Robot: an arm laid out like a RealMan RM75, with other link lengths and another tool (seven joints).
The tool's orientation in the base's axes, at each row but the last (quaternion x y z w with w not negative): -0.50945 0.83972 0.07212 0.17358; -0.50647 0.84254 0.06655 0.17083; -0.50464 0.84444 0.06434 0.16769; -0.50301 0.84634 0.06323 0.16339; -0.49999 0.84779 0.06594 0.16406
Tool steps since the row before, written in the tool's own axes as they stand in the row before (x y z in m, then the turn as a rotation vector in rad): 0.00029 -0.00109 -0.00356 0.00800 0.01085 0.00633; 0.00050 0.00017 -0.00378 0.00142 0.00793 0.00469; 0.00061 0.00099 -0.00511 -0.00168 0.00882 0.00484; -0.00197 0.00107 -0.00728 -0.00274 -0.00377 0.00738; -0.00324 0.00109 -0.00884 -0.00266 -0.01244 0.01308
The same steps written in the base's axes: 0.00006 -0.00181 0.00326 -0.01154 0.00035 -0.00941; -0.00120 -0.00141 0.00334 -0.00652 0.00395 -0.00536; -0.00225 -0.00145 0.00451 -0.00592 0.00700 -0.00448; -0.00162 0.00018 0.00744 0.00607 0.00245 -0.00578; -0.00138 0.00077 0.00935 0.01478 -0.00031 -0.01070
